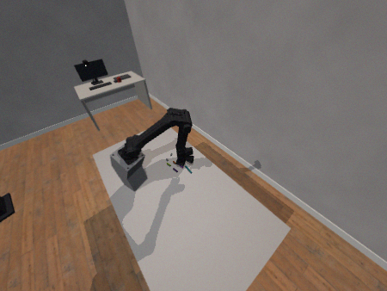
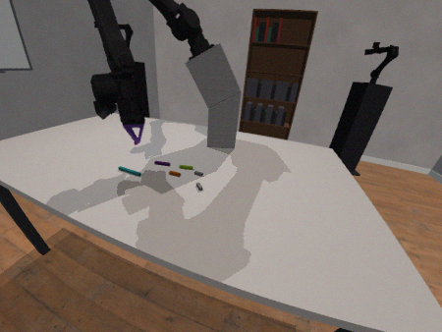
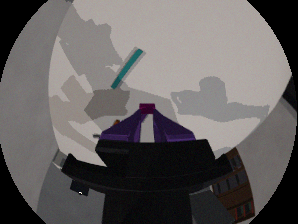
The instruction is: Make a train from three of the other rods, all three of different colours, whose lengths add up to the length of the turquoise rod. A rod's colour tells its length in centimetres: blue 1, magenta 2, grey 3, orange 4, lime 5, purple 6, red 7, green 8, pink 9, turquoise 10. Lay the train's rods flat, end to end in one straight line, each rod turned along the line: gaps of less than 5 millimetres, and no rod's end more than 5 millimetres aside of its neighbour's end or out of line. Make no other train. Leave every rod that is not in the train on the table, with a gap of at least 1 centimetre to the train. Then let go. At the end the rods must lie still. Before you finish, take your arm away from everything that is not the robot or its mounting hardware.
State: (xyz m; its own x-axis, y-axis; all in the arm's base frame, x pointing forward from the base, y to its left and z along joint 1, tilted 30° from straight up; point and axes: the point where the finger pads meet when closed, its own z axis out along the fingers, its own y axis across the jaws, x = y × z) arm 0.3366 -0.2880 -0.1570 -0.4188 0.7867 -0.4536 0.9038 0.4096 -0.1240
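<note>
Now: the turquoise rod 6 cm ahead of my hand, 2 cm to the right of it and 10 cm below it. Round my hand: purple rod (2 cm behind, 8 cm to the left, 10 cm below); then magenta rod (1 cm to the right, 1 cm below); then orange rod (4 cm ahead, 15 cm to the left, 10 cm below).
</note>
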